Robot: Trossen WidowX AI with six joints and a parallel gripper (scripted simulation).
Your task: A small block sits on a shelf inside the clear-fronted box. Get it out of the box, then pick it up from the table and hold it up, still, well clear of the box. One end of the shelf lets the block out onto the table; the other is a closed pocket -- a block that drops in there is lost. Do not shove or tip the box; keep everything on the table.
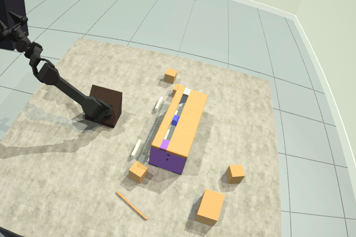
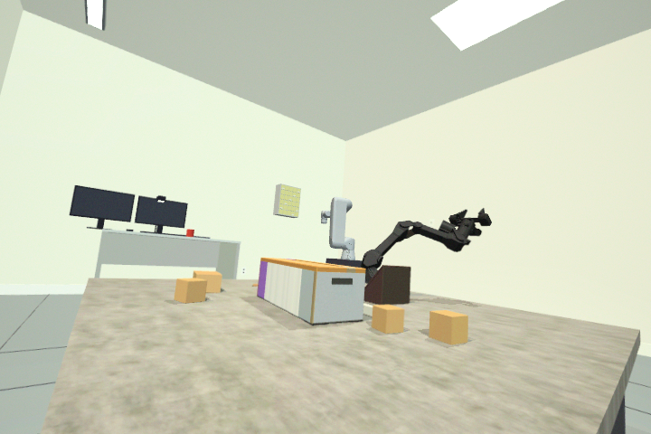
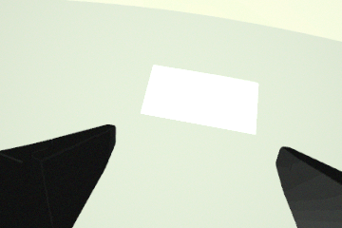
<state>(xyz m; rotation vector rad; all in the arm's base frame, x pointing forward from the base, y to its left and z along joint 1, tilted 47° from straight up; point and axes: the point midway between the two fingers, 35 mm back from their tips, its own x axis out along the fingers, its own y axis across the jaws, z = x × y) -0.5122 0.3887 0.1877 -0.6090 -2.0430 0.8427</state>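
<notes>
My gripper tip is now 890 mm short of the tan-topped box, 370 mm above it and 140 mm to the left of it. From my gripper tip the other things lie so: blue block: 900 mm ahead, 340 mm below, 130 mm to the right; tan block: 1080 mm ahead, 500 mm to the right, 400 mm below; thin stick: 790 mm ahead, 530 mm to the right, 430 mm below.
</notes>
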